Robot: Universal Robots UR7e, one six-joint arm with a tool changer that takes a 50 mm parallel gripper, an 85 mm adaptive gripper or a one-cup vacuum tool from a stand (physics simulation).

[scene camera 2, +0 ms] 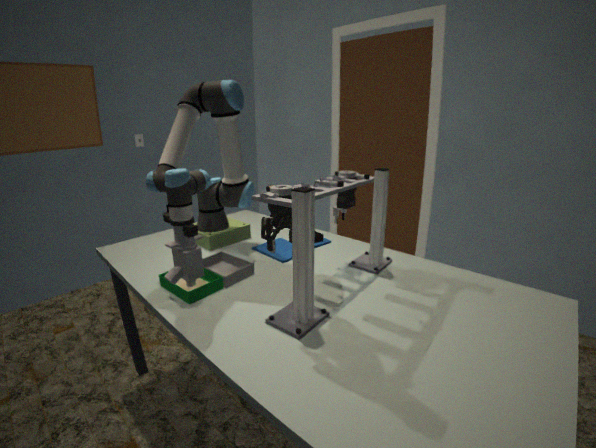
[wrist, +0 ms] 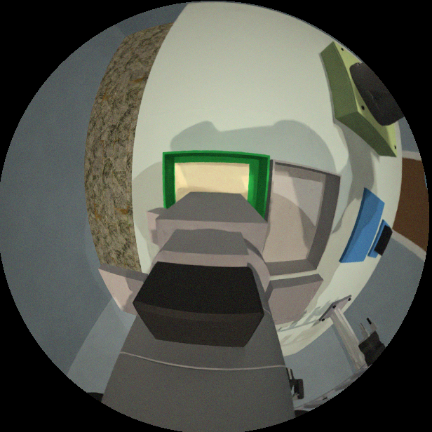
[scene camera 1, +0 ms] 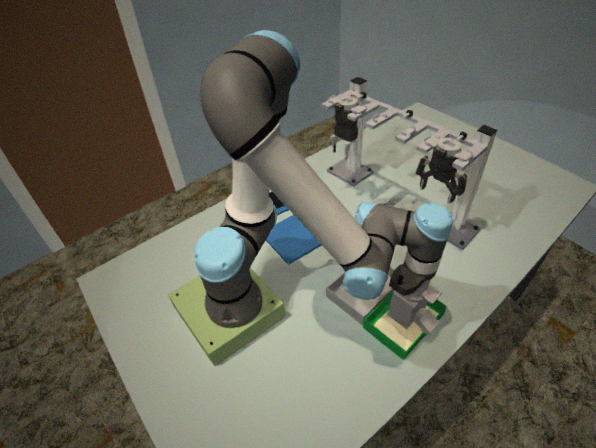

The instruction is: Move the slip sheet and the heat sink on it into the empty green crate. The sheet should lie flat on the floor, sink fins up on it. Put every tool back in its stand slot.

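Places are measured from the arm's base along level axes (x right, y back, z down), in metres.
Pixels of known places: arm's base, origin of the base link: (scene camera 2: 213,227) (scene camera 1: 234,303).
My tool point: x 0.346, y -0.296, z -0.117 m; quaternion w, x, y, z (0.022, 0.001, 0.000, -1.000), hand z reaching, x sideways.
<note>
For each thing: its middle in the pictures, then the offset to it from my tool point. Level surfaces: height alone.
- vacuum tool, body centre: (scene camera 1: 412,303) (scene camera 2: 184,261) dy +0.003, dx +0.010, dz +0.086 m
- cream slip sheet, body centre: (scene camera 1: 405,320) (scene camera 2: 189,285) dy +0.001, dx +0.006, dz +0.177 m
- heat sink, body centre: (scene camera 1: 273,200) (scene camera 2: 311,235) dy -0.090, dx -0.611, dz +0.161 m
- shallow grey tray, body centre: (scene camera 1: 365,286) (scene camera 2: 223,268) dy -0.010, dx -0.141, dz +0.165 m
- blue mat, its level: dz +0.176 m
The vacuum tool (scene camera 1: 407,319) (scene camera 2: 191,280) (wrist: 212,206) is on the arm and points down into the green crate (scene camera 1: 382,340) (scene camera 2: 174,291) (wrist: 169,185). It holds the cream slip sheet (scene camera 1: 394,332) (scene camera 2: 201,285) (wrist: 212,175), which looks flat and low between the crate walls, at or near the floor. The cup and its contact spot are hidden behind the tool's grey body. A black block, apparently the heat sink (scene camera 1: 273,198) (scene camera 2: 318,236) (wrist: 383,240), is on a small blue piece away from the crate.
A shallow grey tray (scene camera 1: 345,302) (scene camera 2: 249,272) (wrist: 330,220) stands beside the crate. A blue mat (scene camera 1: 292,239) (scene camera 2: 282,250) (wrist: 362,227) lies farther off. The tool stand (scene camera 1: 472,195) (scene camera 2: 303,260) holds the parallel gripper (scene camera 1: 346,124) and the adaptive gripper (scene camera 1: 442,170).
</note>
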